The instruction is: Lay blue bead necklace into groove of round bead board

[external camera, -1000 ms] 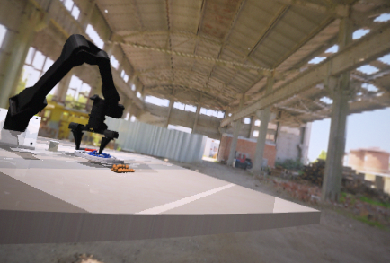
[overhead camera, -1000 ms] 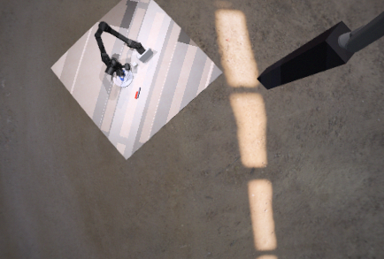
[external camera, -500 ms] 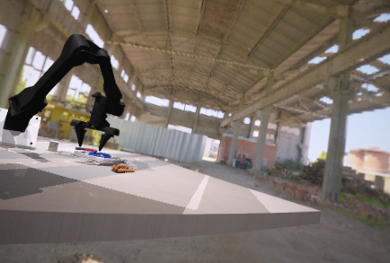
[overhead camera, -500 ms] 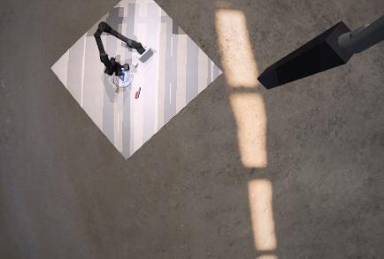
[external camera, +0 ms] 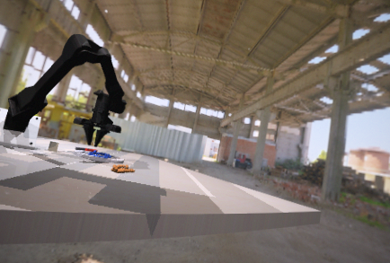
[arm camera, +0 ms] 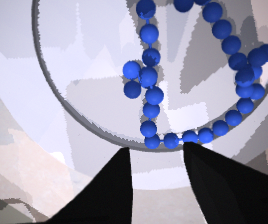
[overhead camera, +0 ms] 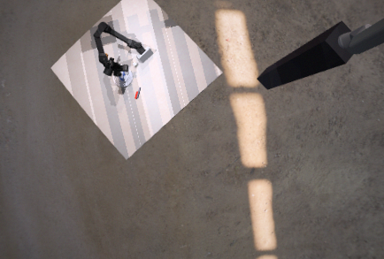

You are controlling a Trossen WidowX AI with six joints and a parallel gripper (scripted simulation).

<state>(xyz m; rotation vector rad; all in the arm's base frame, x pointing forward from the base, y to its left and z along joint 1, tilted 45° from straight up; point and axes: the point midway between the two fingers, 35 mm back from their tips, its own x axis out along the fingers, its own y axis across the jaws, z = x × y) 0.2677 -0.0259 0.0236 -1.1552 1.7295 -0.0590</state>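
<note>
Now: the round white bead board 5 cm ahead of my gripper tip, 4 cm below it and 2 cm to the left of it. Also, from my gripper tip: small white block: 13 cm behind, 4 cm to the left, 3 cm below; red pen-like object: 26 cm to the left, 6 cm ahead, 4 cm below.
</note>
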